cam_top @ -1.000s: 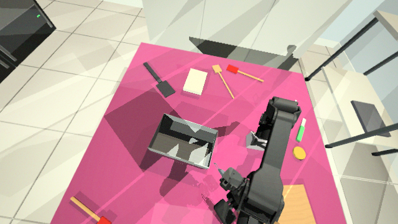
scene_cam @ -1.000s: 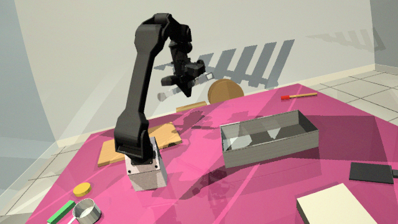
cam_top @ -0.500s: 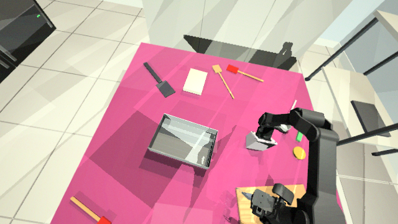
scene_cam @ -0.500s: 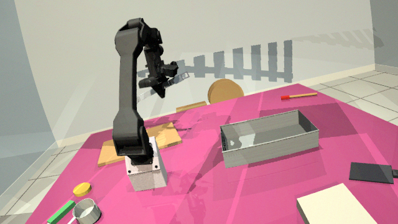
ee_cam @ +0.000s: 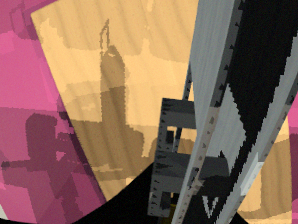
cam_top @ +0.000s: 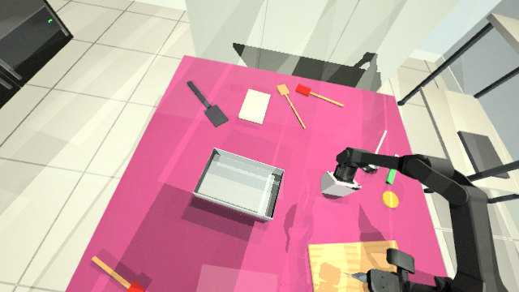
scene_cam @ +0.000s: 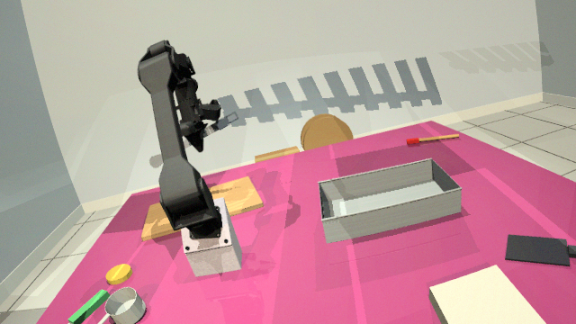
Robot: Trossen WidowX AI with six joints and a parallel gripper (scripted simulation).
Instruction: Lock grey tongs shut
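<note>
My gripper tip is 60 mm past the wooden board, 10 mm to the left of it and 160 mm above it. From my gripper tip the other things lie so: yellow disc 200 mm behind, 340 mm to the right, 160 mm below; beige block 490 mm ahead, 640 mm to the right, 150 mm below; grey roasting tin 450 mm ahead, 220 mm to the right, 140 mm below.
</note>
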